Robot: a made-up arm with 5 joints.
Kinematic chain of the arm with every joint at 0, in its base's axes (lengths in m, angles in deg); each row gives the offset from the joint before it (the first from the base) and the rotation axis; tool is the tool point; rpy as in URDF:
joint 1: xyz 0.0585 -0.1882 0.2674 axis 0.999 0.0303 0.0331
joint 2: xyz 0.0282 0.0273 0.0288 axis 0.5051 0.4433 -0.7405
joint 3: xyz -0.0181 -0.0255 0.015 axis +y
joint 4: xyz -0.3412 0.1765 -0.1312 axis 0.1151 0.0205 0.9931
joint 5: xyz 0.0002 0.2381 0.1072 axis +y
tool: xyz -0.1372 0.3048 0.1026 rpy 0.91 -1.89 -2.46
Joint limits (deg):
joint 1: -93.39..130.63
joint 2: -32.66..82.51
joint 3: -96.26..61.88
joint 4: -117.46..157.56
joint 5: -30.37..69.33
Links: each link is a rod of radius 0.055 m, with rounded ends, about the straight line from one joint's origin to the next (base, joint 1, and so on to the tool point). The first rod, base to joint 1, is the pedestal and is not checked.
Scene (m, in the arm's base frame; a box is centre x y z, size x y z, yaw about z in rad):
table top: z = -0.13
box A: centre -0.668 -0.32 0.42 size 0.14 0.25 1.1 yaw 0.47
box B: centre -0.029 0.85 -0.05 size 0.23 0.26 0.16 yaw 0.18
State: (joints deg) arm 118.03 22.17 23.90 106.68 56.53
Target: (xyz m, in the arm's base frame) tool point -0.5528 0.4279 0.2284
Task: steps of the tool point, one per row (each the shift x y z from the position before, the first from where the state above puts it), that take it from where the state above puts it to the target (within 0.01 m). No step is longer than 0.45 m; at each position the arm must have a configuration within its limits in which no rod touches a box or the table.
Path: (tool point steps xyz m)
1: 0.0116 -0.1096 0.3687
2: 0.0516 0.0897 0.3850
3: 0.0897 0.2656 0.2913
4: 0.1211 0.3620 0.1206
5: 0.1409 0.3502 -0.0693
6: -0.2434 -0.0217 -0.0104
7: -0.2228 0.0077 -0.1111
8: -0.1589 0.0374 -0.1917
9: -0.0659 0.0559 -0.2365
10: 0.0339 0.0547 -0.2402
11: 0.0368 0.0962 -0.0624
12: 0.0771 0.1007 -0.0141

